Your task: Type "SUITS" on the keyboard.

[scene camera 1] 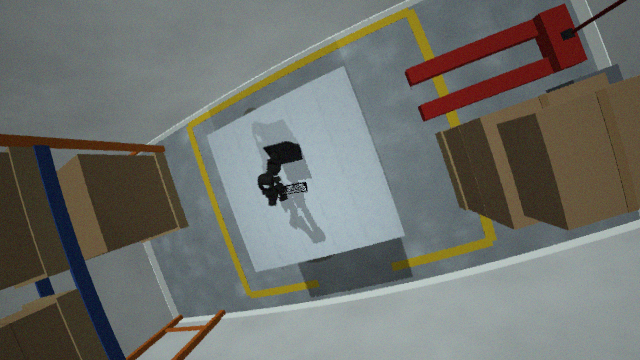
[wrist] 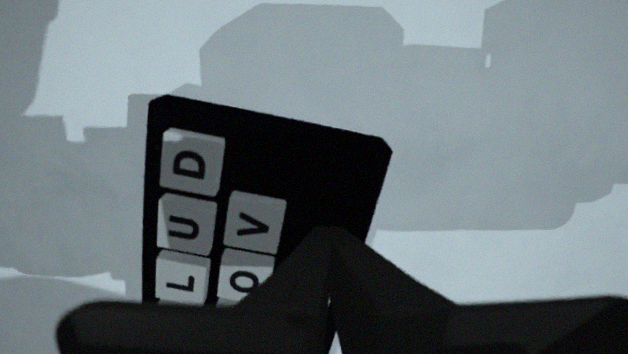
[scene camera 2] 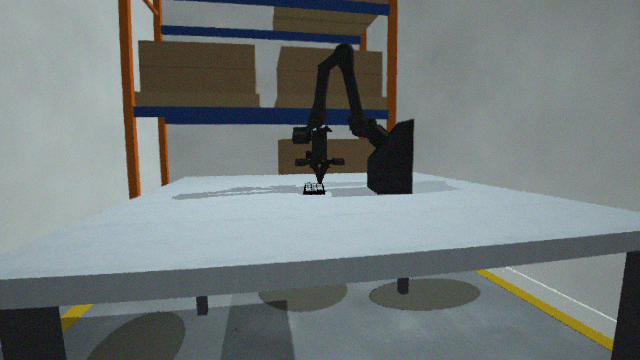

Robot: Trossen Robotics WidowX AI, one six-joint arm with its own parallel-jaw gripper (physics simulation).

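Where they show: gripper, fingertip midpoint: (scene camera 1: 284,187) (wrist: 327,239); arm's base, link origin: (scene camera 1: 275,155) (scene camera 2: 384,141).
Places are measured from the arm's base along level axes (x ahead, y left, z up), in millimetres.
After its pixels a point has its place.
Note:
The small black keyboard (scene camera 1: 297,188) @(x 269, y 3, z -161 mm) (scene camera 2: 314,190) @(x 277, y 65, z -163 mm) (wrist: 320,165) @(x 228, y -122, z -164 mm) lies on the table with pale letter keys. In the wrist view, the D key (wrist: 191,163) @(x 264, y -124, z -159 mm), U key (wrist: 186,226) @(x 267, y -104, z -159 mm) and L key (wrist: 181,280) @(x 271, y -84, z -159 mm) form one column; the V key (wrist: 254,223) @(x 247, y -105, z -159 mm) and partly covered O key (wrist: 243,281) @(x 251, y -84, z -159 mm) stand beside it. My gripper (scene camera 2: 320,182) @(x 224, y -97, z -164 mm) (wrist: 327,239) @(x 224, y -97, z -164 mm) is shut and empty, pointing down. Its tips appear over the keyless black part of the keyboard, right of V. Whether they touch it I cannot tell. The fingers hide the lower keyboard; S, I and T do not show in the wrist view.
The arm's black base (scene camera 1: 285,152) @(x 11, y 78, z 2 mm) (scene camera 2: 392,162) @(x 30, y 131, z -70 mm) stands on the white table (scene camera 1: 350,200) @(x 491, y 353, z -175 mm) (scene camera 2: 300,225) @(x 381, y 452, z -175 mm) close to the keyboard. A rack (scene camera 1: 75,250) (scene camera 2: 127,100) with cardboard boxes stands beyond the table. A red pallet jack (scene camera 1: 562,42) and more boxes (scene camera 1: 575,150) are on the floor.

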